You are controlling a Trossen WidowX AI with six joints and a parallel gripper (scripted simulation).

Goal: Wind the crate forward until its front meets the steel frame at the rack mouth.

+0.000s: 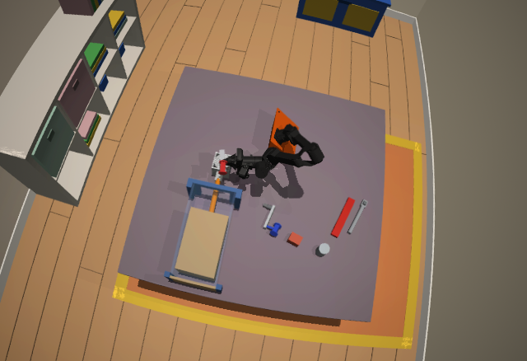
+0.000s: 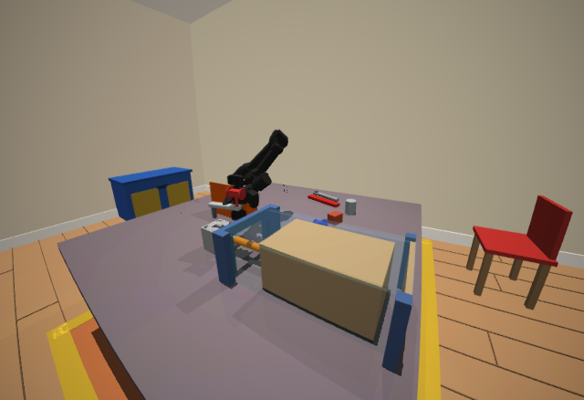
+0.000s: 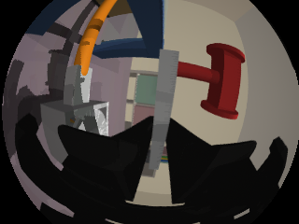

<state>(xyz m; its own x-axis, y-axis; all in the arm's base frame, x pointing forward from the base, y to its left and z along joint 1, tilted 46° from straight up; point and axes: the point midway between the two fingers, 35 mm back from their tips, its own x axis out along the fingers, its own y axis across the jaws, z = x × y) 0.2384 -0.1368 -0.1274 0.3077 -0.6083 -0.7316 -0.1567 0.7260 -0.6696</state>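
My gripper tip is now 50 mm short of the red grip, 20 mm to the right of it and 40 mm below it. The rest, counted from my gripper tip: blue frame 120 mm ahead, 10 mm to the left, 70 mm below; then winch handle 10 mm ahead, 10 mm to the left, 10 mm above; then grey winch 50 mm behind, 20 mm to the right, 140 mm below.
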